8 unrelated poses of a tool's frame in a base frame.
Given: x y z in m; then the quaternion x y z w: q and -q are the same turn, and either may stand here.
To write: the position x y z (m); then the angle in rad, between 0 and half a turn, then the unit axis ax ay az. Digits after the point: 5 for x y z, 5 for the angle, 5 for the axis.
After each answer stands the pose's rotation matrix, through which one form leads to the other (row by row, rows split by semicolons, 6 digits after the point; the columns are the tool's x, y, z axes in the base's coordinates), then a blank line. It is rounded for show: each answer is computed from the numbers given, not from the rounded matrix.
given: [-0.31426, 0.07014, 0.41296, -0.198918, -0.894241, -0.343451, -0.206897]
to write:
[-0.31426, 0.07014, 0.41296, 2.72479, 0.20332, 0.91402, 0.35105]
-0.835251 0.213643 0.506669; 0.497879 0.684946 0.531945; -0.233394 0.696567 -0.678470

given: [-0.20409, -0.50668, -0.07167, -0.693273, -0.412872, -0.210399, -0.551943]
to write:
[-0.20409, -0.50668, -0.07167, 1.97221, 0.83138, 0.49512, 0.25231]
0.570538 0.340210 0.747492; 0.804723 -0.049791 -0.591559; -0.164036 0.939030 -0.302182

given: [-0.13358, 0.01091, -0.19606, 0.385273, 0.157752, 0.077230, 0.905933]
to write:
[-0.13358, 0.01091, -0.19606, 0.87444, 0.90990, 0.37257, 0.18240]
0.938300 -0.018375 0.345335; 0.261486 0.691201 -0.673697; -0.226316 0.722429 0.653358

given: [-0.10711, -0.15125, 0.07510, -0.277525, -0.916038, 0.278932, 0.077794]
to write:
[-0.10711, -0.15125, 0.07510, 2.98585, -0.27837, -0.91882, 0.27978]
-0.833856 0.465048 -0.297346; 0.551845 0.690354 -0.467845; -0.012297 -0.554204 -0.832290

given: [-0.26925, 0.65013, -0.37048, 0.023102, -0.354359, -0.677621, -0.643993]
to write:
[-0.26925, 0.65013, -0.37048, 1.74218, -0.03020, 0.46319, 0.88574]
-0.169480 -0.889138 0.425100; 0.856393 0.080593 0.509997; -0.487718 0.450487 0.747792

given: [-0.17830, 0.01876, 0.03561, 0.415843, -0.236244, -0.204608, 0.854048]
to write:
[-0.17830, 0.01876, 0.03561, 1.09416, 0.79940, -0.45415, -0.39333]
0.804648 0.153009 -0.573698; -0.545971 0.570420 -0.613626; 0.233358 0.806975 0.542526

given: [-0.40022, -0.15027, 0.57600, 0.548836, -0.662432, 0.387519, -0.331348]
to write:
[-0.40022, -0.15027, 0.57600, 2.46613, -0.58170, 0.70209, -0.41072]
-0.177975 -0.470326 0.864360; -0.983941 0.097216 -0.149699; -0.013622 -0.877122 -0.480075

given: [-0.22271, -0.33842, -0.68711, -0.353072, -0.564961, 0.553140, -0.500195]
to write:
[-0.22271, -0.33842, -0.68711, 2.09394, 0.40775, 0.65245, -0.63879]
-0.250290 0.952300 0.174585; -0.154412 0.138752 -0.978215; -0.955778 -0.271795 0.112318

